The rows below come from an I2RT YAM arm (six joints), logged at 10 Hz.
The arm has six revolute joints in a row. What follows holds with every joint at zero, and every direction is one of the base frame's.
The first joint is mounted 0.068 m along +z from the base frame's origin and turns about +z.
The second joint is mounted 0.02 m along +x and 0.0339 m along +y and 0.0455 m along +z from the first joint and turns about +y.
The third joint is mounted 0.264 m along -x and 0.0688 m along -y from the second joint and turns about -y.
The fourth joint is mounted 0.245 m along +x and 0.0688 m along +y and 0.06 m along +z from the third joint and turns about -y.
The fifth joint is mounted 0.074 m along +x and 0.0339 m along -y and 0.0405 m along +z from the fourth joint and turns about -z.
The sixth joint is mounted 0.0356 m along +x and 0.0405 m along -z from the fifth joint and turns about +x.
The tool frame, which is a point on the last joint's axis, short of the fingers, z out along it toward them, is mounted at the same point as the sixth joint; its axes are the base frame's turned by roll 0, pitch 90 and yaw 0 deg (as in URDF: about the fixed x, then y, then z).
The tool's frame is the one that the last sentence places.
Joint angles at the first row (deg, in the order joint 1, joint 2, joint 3, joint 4, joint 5, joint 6):
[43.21, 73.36, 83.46, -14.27, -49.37, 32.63]
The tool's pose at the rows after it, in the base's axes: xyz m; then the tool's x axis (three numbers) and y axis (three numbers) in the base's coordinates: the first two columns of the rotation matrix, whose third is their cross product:
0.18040, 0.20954, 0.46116, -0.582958, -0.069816, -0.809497, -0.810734, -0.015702, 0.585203
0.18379, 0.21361, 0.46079, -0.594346, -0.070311, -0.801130, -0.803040, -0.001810, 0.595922
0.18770, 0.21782, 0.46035, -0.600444, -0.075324, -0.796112, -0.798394, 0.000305, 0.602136
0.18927, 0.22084, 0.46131, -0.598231, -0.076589, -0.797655, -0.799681, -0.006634, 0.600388
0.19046, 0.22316, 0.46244, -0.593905, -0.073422, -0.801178, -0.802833, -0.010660, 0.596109
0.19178, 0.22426, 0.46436, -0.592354, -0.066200, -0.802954, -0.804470, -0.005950, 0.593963
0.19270, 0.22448, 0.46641, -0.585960, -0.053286, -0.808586, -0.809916, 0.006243, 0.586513
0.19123, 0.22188, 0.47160, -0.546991, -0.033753, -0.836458, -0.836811, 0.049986, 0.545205
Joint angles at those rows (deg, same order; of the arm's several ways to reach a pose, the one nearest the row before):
[43.67, 73.97, 83.81, -14.02, -49.33, 32.69]
[43.86, 75.05, 84.74, -14.49, -48.53, 33.05]
[43.92, 76.25, 85.68, -14.65, -48.55, 33.18]
[44.12, 76.98, 86.34, -14.34, -48.71, 33.22]
[44.30, 77.51, 86.85, -13.90, -48.62, 33.22]
[44.31, 77.94, 87.53, -13.86, -48.14, 33.31]
[44.30, 78.13, 88.05, -13.87, -47.14, 33.06]
[44.38, 77.87, 89.39, -15.96, -44.19, 29.99]

